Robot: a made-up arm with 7 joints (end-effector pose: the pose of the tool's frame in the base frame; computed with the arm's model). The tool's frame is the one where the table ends. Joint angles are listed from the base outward.
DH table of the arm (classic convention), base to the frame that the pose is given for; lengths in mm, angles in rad. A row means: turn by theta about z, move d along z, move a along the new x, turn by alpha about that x. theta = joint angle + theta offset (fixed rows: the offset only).
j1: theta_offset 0  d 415.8  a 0  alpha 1.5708
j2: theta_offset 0  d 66.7  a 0  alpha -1.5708
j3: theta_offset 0  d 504.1  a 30.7  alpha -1.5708
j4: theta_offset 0  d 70.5  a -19.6  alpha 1.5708
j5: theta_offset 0  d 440.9  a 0  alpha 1.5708
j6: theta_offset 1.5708  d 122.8  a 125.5  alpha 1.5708
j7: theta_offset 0  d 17.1  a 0  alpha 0
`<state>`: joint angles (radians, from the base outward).
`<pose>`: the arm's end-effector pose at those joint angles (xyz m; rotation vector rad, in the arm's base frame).
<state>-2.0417 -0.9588 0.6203 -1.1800 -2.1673 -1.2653 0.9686</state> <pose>-0.3583 -0.0199 1.0350 2.1766 1.8693 0.0976</pose>
Working (the frame after each row of the table, in the pose's form):
after j1: 0.0000 0.0000 0.4158 0.9484 -1.5470 -1.5470
after j2: -0.0594 0.0303 0.4158 0.9663 0.5924 -1.8589
after j3: -0.2372 -0.3583 0.6850 -0.3414 1.0470 -0.7138
after j4: -0.1710 -0.3451 0.7131 0.1156 -0.6510 -1.6793
after j5: -0.3581 -0.1902 1.0811 0.1428 1.7132 1.4044
after j6: -0.3621 -0.0172 1.0514 1.0559 2.6674 -0.0957

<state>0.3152 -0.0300 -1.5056 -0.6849 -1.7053 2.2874 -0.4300</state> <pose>0.1067 0.2954 1.1216 -0.8265 0.3756 -0.4043</pose>
Working (the frame after each row of the table, in the pose's form):
after j1: 0.0000 0.0000 0.4158 1.5566 0.2474 0.2474
after j2: 0.0207 -0.0634 0.4158 -0.0047 0.0298 0.3152
after j3: 0.0465 -0.0872 0.9196 -1.3897 0.9430 -0.9125
after j4: 0.1059 -0.0471 0.9051 -0.4304 -0.5814 -1.1313
after j5: 0.0121 0.2151 1.2470 0.4177 -2.7430 -1.3196
after j6: 0.0986 0.2847 1.1110 -0.7219 0.5393 -0.0040

